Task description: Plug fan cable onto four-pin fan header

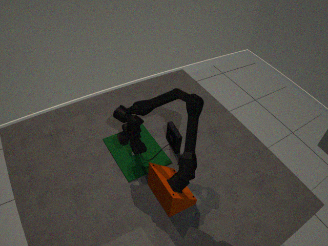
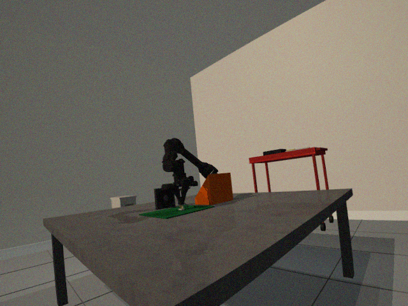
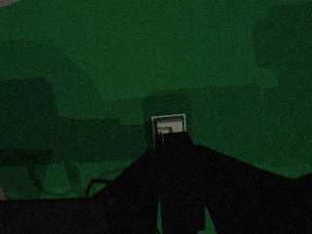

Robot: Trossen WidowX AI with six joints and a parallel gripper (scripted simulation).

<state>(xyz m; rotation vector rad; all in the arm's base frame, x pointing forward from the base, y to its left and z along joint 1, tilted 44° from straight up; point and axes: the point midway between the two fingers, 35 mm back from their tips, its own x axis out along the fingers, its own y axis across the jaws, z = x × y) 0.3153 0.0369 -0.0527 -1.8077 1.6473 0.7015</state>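
Right now the white-framed fan header is 10 mm to the right of my gripper tip and 40 mm below it. From my gripper tip the other things lie so: black plug (10 mm to the right, 10 mm above); then green board (20 mm ahead, 20 mm to the right, 60 mm below); then black fan (10 mm behind, 200 mm to the right, 20 mm above).
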